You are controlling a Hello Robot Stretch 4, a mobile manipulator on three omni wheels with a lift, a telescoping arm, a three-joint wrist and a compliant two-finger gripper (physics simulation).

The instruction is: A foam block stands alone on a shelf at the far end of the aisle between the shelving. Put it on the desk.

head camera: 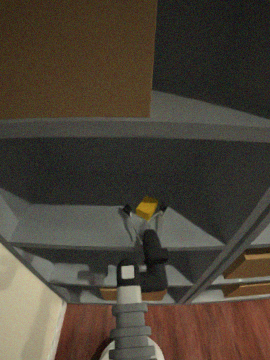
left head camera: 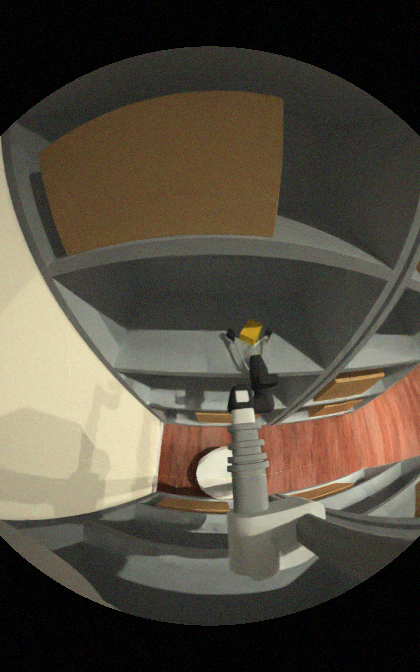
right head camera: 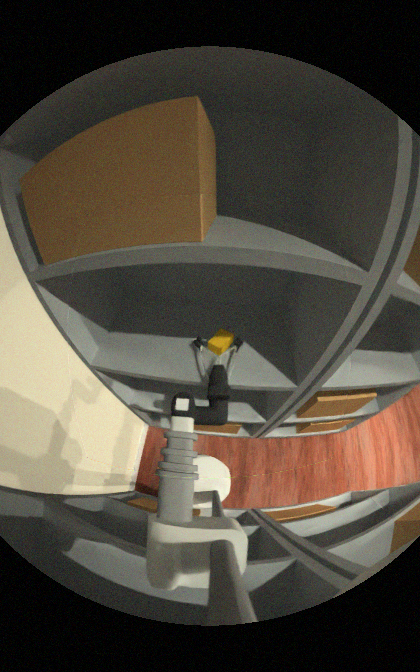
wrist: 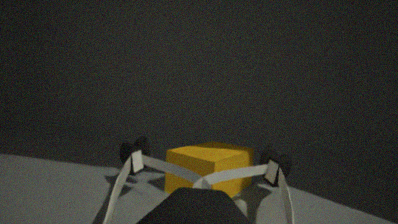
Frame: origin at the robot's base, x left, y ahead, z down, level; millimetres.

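Seen in the pictures: gripper, fingertip midpoint: [head camera: 144, 204] [wrist: 204, 154].
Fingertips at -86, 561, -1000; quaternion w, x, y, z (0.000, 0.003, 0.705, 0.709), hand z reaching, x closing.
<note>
A point is followed by its place in that frame, as x, y, z.
The foam block, a yellow block [head camera: 148, 205] {-100, 547, -1008} [left head camera: 251, 331] [right head camera: 221, 340] [wrist: 192, 159] {-75, 513, -1005}, sits on the grey shelf board [head camera: 65, 225] {244, 497, -963} [left head camera: 165, 350] [right head camera: 140, 357] [wrist: 30, 185] {93, 514, -963}, turned with a corner toward the wrist camera. My gripper [head camera: 145, 209] {-86, 561, -1000} [left head camera: 249, 334] [right head camera: 218, 343] [wrist: 204, 154] {-86, 561, -1000} is open. Its dark fingertips stand to the left and right of the block, with a gap visible on each side in the wrist view. The gripper's palm and pale finger strips hide the block's lower front in the wrist view. The desk does not show.
A large brown box [head camera: 75, 60] {73, 417, -1514} [left head camera: 170, 170] [right head camera: 110, 175] stands on the shelf above. That shelf's front edge [head camera: 100, 129] {41, 395, -1403} [left head camera: 175, 246] [right head camera: 165, 254] crosses above the gripper. A cream wall [head camera: 25, 305] {521, 297, -563} [left head camera: 40, 375] is at left. More shelving stands behind the arm.
</note>
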